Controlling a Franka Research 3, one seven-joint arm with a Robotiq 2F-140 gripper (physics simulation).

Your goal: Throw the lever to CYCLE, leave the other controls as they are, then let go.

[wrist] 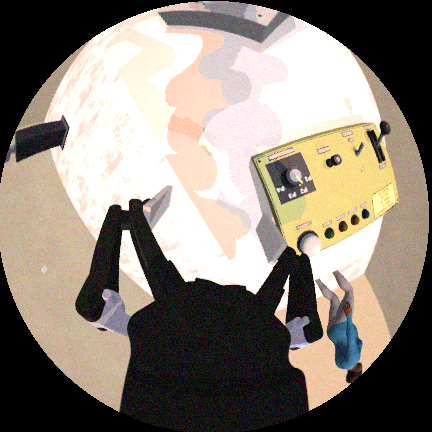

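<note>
A yellow control panel [325,200] lies to the right in the wrist view. At its far right end a lever with a black ball knob [384,127] stands out of a dark slot [378,150]; its shaft meets the slot around the middle or upper part. The small labels by the slot are too blurred to read. My gripper [216,208] is wide open and empty, left of the panel. Its right finger pad [270,239] shows close beside the panel's left edge, well away from the lever.
The panel also bears a rotary dial [295,175], a black knob [336,160], a small toggle [358,150], a pale round button [310,242] and coloured round parts, one green [329,233]. A grey base [215,25] stands at the top, a dark post [41,138] at left, a blue-shirted figure [345,345] below.
</note>
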